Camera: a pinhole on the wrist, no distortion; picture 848 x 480 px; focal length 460.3 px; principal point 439.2 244.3 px. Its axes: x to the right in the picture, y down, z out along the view. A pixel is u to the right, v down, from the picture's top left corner.
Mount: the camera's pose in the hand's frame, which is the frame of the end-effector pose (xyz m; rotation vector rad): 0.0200 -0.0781 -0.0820 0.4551 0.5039 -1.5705
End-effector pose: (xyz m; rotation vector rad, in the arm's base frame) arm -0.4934 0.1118 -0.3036 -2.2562 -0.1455 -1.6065
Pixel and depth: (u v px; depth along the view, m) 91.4 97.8 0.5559
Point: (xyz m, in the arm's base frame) 0.0049 0.3869 -0.5856
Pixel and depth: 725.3 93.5 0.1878
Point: -0.5829 0.3789 -0.2834
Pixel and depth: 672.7 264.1 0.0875
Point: -0.5654 0.2492 -0.2342
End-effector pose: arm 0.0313 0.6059 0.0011 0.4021 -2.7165 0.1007
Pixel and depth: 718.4 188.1 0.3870
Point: 0.1678 0.1340 -0.1019
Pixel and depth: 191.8 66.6 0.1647
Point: 0.0522 0.5092 -0.1096
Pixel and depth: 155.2 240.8 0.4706
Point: -0.1453 0.4321 -0.4145
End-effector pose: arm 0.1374 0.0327 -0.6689 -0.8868 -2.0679 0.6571
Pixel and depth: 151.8 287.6 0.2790
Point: -0.1240 -0.0174 -0.7140
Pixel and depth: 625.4 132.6 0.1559
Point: 0.0572 -0.1194 -0.5341
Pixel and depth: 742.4 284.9 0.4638
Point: -0.2024 -0.3191 -0.3049
